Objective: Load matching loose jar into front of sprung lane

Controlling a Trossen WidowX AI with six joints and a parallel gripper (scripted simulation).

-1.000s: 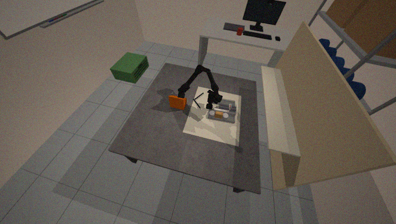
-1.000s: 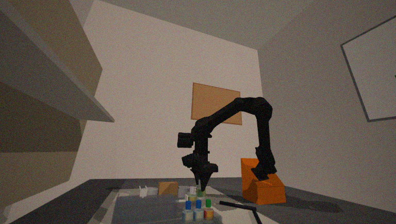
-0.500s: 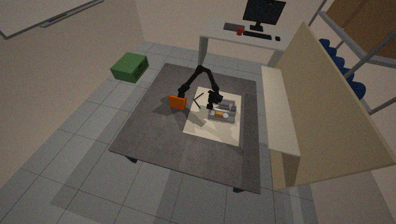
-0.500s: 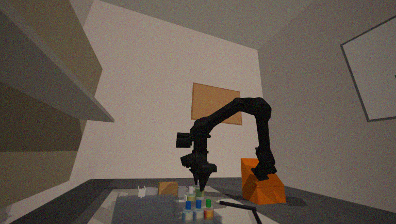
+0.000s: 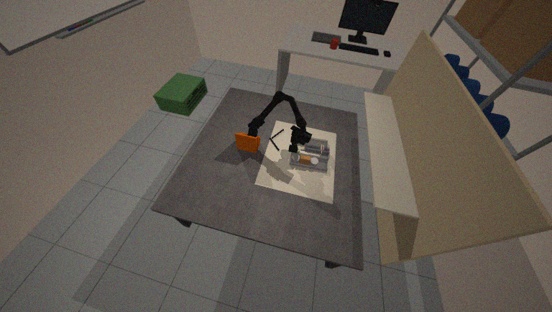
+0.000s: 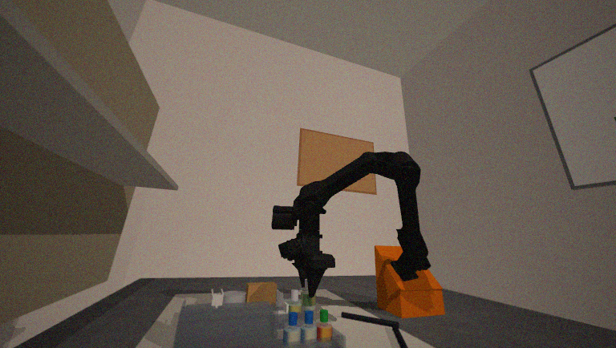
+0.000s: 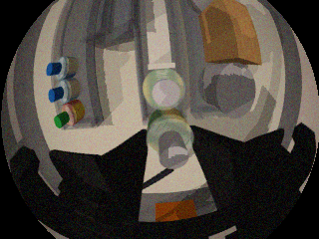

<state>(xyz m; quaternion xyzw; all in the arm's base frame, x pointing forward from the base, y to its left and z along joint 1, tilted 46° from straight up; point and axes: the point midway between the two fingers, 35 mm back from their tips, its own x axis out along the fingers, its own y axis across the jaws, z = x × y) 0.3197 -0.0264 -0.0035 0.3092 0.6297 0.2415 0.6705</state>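
The brown block is 100 mm ahead of my gripper tip, 80 mm to the right of it and 20 mm below it.
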